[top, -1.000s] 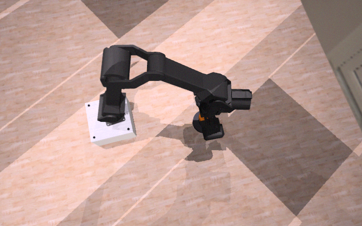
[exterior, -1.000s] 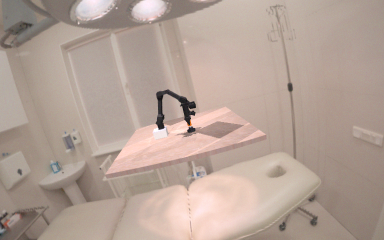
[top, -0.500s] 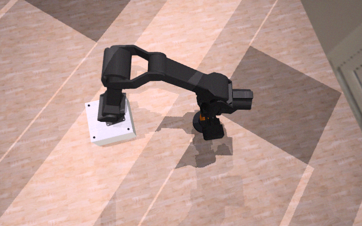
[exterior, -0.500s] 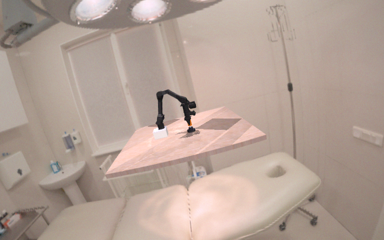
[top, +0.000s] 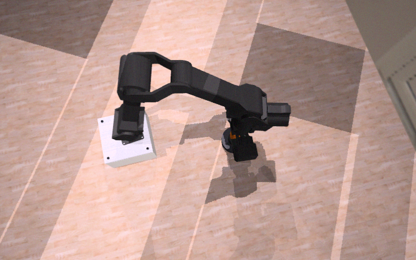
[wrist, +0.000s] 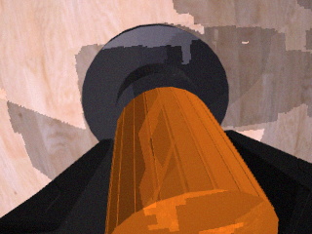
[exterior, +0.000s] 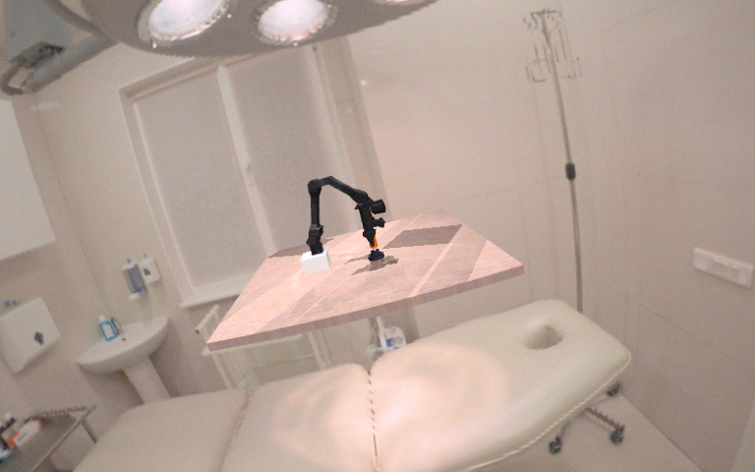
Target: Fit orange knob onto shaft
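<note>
Right now my gripper tip is 3 cm below the orange knob. The rest, counted from my gripper tip: round pedestal (4 cm below).
</note>
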